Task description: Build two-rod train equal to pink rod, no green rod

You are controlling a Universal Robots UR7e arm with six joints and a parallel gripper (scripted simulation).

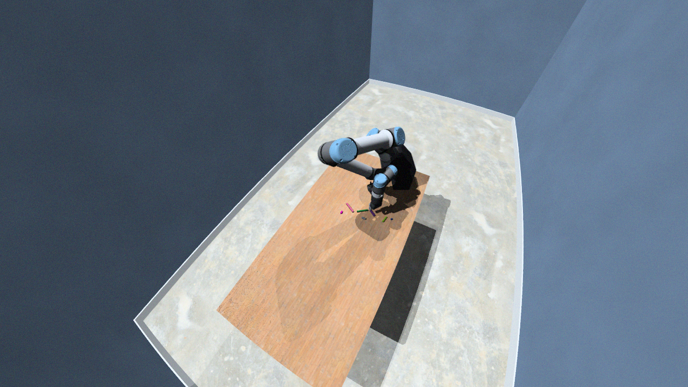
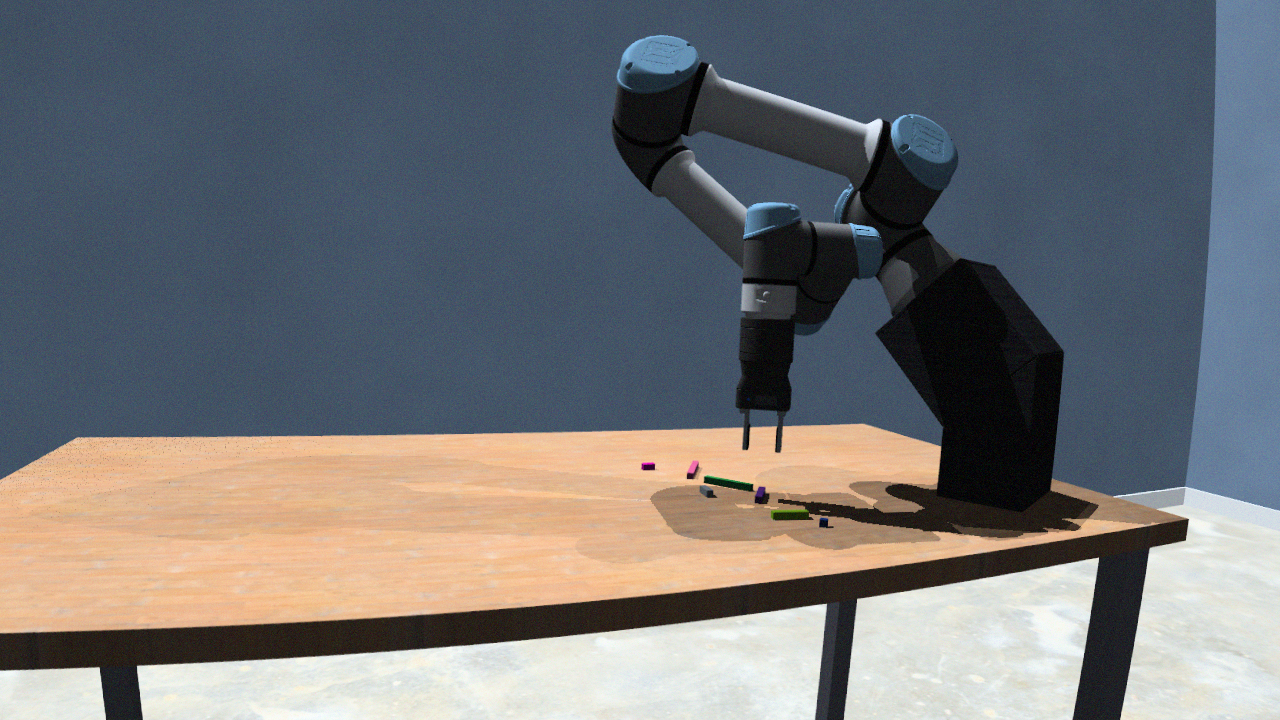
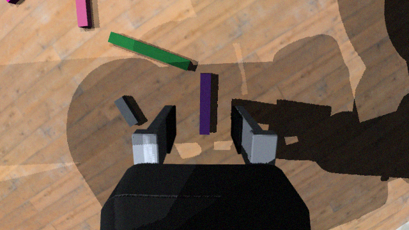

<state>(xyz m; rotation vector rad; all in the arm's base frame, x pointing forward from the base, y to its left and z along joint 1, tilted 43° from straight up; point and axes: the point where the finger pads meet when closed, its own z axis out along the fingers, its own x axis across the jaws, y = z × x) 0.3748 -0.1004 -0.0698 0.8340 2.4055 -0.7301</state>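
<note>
Now: hand 80 mm above the purple rod. From my hand the other things lie so: grey rod (80 mm below, 60 mm ahead, 50 mm to the right); lime rod (100 mm to the left, 80 mm below, 30 mm ahead); green rod (80 mm below, 70 mm to the right).
</note>
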